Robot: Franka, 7 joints.
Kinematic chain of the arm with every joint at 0, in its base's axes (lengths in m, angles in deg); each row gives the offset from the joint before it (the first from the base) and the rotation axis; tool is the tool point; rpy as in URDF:
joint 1: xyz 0 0 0.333 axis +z
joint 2: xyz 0 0 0 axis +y
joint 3: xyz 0 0 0.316 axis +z
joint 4: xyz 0.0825 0 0 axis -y
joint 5: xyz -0.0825 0 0.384 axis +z
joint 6: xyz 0 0 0 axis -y
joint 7: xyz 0.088 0 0 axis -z
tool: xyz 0 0 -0.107 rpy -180 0 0
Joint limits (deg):
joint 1: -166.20..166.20
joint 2: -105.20..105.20
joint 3: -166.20..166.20
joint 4: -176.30..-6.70
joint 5: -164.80..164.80
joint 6: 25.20..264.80
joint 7: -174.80..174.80
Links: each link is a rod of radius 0.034 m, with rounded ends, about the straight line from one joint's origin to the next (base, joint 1, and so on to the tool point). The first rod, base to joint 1, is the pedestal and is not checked.
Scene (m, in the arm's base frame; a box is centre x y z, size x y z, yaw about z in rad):
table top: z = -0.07
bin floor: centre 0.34 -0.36 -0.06 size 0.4 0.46 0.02 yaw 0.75
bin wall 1: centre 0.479 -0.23 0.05 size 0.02 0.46 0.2 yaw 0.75
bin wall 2: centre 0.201 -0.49 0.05 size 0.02 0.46 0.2 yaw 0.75
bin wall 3: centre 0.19 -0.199 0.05 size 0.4 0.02 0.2 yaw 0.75
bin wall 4: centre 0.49 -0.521 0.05 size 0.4 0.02 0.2 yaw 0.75
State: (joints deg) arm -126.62 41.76 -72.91 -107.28 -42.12 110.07 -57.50
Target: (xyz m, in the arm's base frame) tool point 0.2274 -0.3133 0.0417
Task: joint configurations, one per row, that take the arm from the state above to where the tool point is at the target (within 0.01 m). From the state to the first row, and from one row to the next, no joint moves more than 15 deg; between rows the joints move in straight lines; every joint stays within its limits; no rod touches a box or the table.
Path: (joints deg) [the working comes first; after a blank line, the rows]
Joints at the target: -61.05 38.14 9.64 -130.22 -30.08 111.19 -57.50
Straight joint move there: touches bin wall 2.

1: -115.34 34.88 -58.79 -112.74 -39.67 107.37 -57.50
2: -104.06 27.99 -44.68 -118.20 -37.23 104.67 -57.50
3: -92.78 21.11 -30.56 -123.66 -34.78 101.97 -57.50
4: -81.49 14.22 -16.45 -129.12 -32.34 99.27 -57.50
5: -70.21 7.34 -2.33 -134.58 -29.89 96.57 -57.50
6: -58.93 0.45 11.78 -140.04 -27.44 93.87 -57.50
7: -59.64 13.02 11.07 -136.77 -28.32 99.64 -57.50
8: -60.34 25.58 10.35 -133.49 -29.20 105.42 -57.50
9: -61.05 38.14 9.64 -130.22 -30.08 111.19 -57.50

